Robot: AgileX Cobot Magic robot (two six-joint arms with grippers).
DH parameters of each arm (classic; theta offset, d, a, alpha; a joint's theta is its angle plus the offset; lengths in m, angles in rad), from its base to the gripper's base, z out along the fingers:
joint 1: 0 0.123 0 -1.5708
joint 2: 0.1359 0 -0.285 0
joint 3: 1.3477 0 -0.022 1.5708
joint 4: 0 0.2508 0 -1.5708
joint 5: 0 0 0.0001 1.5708
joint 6: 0 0.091 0 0
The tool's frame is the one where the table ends.
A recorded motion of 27 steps. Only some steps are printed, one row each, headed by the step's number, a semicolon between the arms.
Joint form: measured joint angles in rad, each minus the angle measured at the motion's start. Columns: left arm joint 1, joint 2, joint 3, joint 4, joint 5, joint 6; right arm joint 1, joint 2, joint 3, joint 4, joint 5, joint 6.
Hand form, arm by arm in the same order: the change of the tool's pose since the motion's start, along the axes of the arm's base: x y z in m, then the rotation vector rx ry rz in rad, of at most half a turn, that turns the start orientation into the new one. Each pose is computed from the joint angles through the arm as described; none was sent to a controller.
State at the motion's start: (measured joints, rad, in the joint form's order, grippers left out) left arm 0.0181 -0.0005 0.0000 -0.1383 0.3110 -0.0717; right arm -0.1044 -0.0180 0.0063 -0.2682 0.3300 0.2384
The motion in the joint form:
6: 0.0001 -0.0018 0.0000 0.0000 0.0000 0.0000; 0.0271 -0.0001 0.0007 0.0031 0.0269 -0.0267
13: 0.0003 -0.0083 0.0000 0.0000 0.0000 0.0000; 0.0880 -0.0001 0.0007 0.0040 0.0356 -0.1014
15: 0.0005 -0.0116 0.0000 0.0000 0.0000 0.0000; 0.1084 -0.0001 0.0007 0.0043 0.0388 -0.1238
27: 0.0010 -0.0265 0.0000 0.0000 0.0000 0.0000; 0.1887 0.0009 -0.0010 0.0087 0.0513 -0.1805
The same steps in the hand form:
6: -0.0001 0.0000 0.0001 0.0000 -0.0018 0.0001; -0.0003 0.0009 -0.0025 -0.0194 0.0308 0.0265
13: -0.0005 0.0000 0.0004 0.0002 -0.0083 0.0003; 0.0002 0.0039 -0.0033 -0.0905 0.0496 0.1028
15: -0.0007 0.0000 0.0006 0.0002 -0.0116 0.0005; 0.0003 0.0049 -0.0036 -0.1120 0.0548 0.1278
27: -0.0017 0.0000 0.0014 0.0005 -0.0265 0.0010; 0.0005 0.0090 -0.0041 -0.1641 0.0675 0.2194

